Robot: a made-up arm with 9 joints. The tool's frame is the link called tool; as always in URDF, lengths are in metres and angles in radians. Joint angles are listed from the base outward.
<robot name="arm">
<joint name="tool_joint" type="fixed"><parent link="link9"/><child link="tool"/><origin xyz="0.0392 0.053 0.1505" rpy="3.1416 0 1.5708"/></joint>
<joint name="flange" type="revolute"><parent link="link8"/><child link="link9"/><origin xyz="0.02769 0.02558 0.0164" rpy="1.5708 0 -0.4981"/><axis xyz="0 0 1"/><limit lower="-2.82" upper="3.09"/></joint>
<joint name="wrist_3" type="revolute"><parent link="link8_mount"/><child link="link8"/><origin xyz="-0.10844 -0.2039 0.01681" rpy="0.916 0.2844 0.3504"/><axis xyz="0 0 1"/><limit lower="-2.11" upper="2.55"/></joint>
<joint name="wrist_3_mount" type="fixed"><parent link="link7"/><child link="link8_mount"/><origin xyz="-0.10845 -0.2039 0.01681" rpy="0 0 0"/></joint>
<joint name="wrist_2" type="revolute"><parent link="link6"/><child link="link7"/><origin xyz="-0.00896 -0.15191 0.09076" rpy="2.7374 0.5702 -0.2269"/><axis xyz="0 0 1"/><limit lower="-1.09" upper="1.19"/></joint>
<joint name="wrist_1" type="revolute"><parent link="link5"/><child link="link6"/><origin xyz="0.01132 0.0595 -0.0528" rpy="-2.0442 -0.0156 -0.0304"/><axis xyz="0 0 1"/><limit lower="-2" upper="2.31"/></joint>
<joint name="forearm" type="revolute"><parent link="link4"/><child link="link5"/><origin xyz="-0.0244 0.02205 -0.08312" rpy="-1.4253 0.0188 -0.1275"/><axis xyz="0 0 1"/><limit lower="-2.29" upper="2.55"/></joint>
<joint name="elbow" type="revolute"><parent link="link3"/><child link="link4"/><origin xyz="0.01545 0.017 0.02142" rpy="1.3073 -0.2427 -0.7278"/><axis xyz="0 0 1"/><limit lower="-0.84" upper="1.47"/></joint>
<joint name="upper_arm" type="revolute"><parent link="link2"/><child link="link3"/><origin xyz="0.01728 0.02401 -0.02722" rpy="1.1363 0.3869 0.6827"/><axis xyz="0 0 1"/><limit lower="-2.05" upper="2.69"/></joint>
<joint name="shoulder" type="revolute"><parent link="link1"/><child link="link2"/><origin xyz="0.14 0.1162 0.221" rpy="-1.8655 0.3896 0.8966"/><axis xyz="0 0 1"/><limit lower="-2.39" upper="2.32"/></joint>
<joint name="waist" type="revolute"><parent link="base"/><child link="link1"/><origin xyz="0.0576 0.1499 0.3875" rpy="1.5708 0 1.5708"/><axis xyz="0 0 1"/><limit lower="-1.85" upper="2"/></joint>
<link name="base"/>
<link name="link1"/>
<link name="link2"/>
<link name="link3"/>
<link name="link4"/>
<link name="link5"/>
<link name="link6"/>
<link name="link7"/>
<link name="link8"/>
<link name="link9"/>
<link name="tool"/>
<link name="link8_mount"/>
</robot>
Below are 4 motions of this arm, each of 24 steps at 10 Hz.
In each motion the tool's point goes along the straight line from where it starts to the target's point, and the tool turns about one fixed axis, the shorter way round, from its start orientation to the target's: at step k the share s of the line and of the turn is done. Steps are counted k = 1, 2, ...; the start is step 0. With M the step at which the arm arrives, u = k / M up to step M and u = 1 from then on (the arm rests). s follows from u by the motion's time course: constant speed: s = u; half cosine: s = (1 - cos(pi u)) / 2; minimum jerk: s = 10 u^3 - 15 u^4 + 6 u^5.
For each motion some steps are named. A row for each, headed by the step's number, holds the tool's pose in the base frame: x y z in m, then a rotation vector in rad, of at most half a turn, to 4 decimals.
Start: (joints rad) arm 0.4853 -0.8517 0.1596 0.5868 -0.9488 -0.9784 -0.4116 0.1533 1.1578
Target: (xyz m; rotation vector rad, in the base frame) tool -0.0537 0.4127 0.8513 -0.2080 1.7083 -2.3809
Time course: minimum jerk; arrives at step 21
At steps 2, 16, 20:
2: 0.0835 0.7545 0.6290 1.1107 2.1232 -1.8437
16: -0.0411 0.4442 0.8308 -0.0865 1.7645 -2.3547
20: -0.0536 0.4130 0.8511 -0.2067 1.7089 -2.3806

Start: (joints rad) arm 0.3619 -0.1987 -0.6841 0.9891 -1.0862 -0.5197 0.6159 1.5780 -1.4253
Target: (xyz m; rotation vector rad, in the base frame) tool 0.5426 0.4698 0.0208 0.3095 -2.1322 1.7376
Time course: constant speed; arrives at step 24
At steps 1, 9, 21, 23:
1: 0.3630 0.3098 0.5056 0.2278 -2.7958 -0.6278
9: 0.4255 0.3654 0.3370 0.2803 -2.7808 0.2535
21: 0.5192 0.4489 0.0840 0.3112 -2.3211 1.4711
23: 0.5348 0.4628 0.0419 0.3105 -2.1982 1.6509

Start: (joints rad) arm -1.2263 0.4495 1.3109 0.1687 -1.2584 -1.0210 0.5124 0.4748 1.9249
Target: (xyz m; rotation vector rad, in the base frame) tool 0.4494 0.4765 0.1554 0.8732 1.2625 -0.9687
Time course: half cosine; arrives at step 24
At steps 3, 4, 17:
3: 0.2934 0.2523 -0.0277 -0.0094 0.7591 -1.2124
4: 0.2981 0.2590 -0.0222 0.0167 0.7759 -1.2082
17: 0.4177 0.4309 0.1182 0.6919 1.1697 -1.0356

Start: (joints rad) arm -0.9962 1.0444 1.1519 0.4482 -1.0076 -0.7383 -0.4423 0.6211 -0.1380
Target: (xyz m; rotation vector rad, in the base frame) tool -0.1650 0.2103 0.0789 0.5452 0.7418 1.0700
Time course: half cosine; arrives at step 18
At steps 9, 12, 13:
9: 0.0948 0.0364 0.1480 0.1206 0.7681 0.8322
12: -0.0351 0.1234 0.1134 0.3313 0.7587 0.9538
13: -0.0722 0.1482 0.1036 0.3921 0.7547 0.9876

